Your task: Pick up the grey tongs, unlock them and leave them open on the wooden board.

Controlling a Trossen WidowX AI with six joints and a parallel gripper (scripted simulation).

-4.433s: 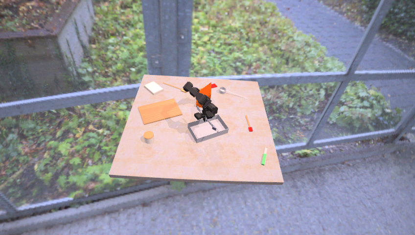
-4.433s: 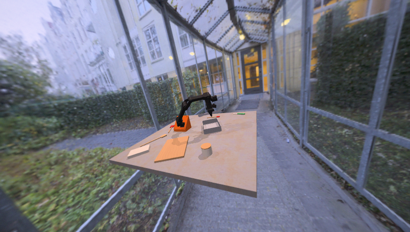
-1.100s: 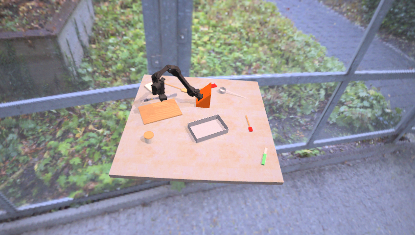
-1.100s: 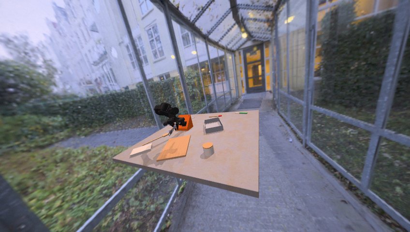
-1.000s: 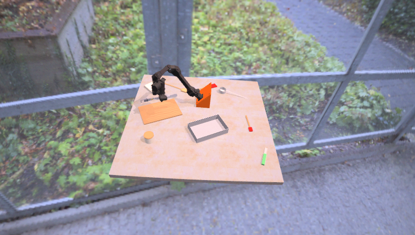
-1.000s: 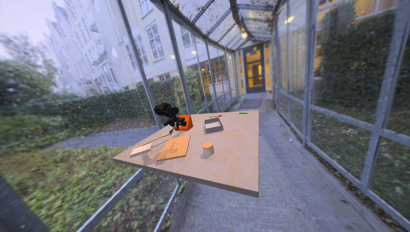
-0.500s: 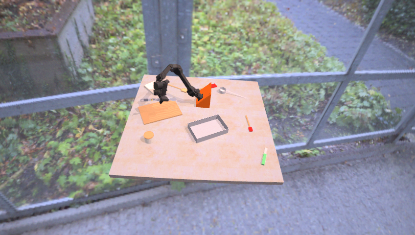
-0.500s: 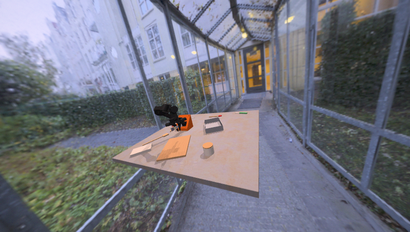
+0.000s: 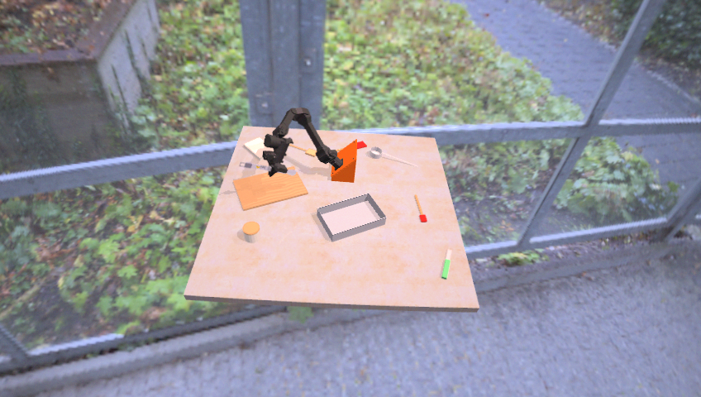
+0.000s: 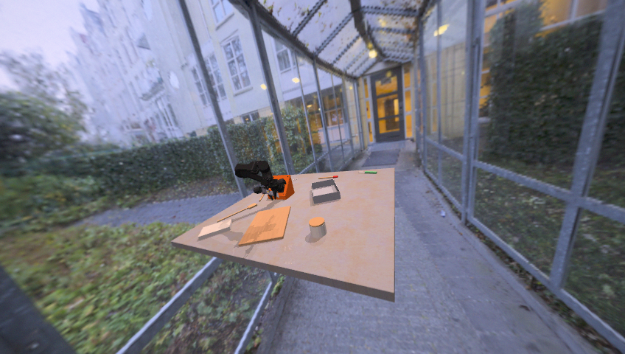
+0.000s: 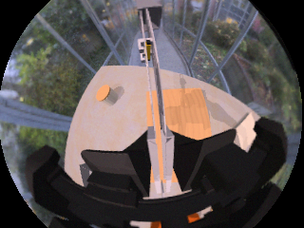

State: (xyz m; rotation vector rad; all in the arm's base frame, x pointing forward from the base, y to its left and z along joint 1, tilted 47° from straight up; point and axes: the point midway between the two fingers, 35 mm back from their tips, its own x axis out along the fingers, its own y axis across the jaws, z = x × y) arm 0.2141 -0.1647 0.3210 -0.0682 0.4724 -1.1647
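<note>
My gripper tip is 15 cm above the wooden board, 8 cm past it and 2 cm to the left of it. Also, from my gripper tip: pale block (42 cm behind, 14 cm below, 13 cm to the right); then round wooden canister (28 cm ahead, 12 cm below, 5 cm to the right); then roasting tin (43 cm to the left, 13 cm below, 13 cm ahead).
</note>
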